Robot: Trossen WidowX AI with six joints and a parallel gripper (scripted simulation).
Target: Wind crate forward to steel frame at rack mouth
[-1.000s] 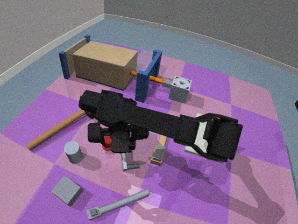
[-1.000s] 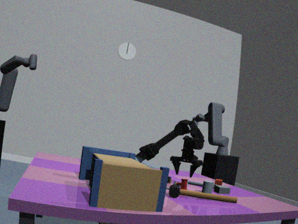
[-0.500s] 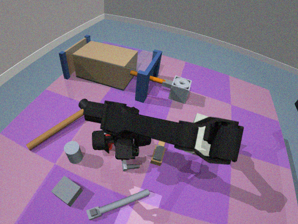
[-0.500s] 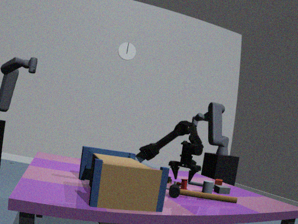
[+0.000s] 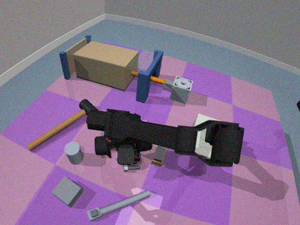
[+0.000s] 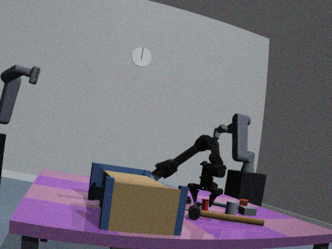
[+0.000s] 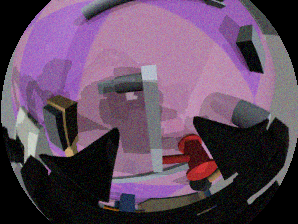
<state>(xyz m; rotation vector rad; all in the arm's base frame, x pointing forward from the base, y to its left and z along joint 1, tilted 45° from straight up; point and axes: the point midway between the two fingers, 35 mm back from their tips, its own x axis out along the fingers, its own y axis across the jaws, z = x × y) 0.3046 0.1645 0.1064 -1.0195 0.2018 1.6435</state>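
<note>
The grey crank handle lies 1 cm ahead of my gripper tip, 1 cm to the right of it and 1 cm above it. The rest, counted from my gripper tip: wooden-handled brush 12 cm behind, 10 cm to the right; then flat grey bar 5 cm ahead, 13 cm to the right, 1 cm below; then red knob 6 cm ahead, 3 cm to the right, 1 cm above.
</note>
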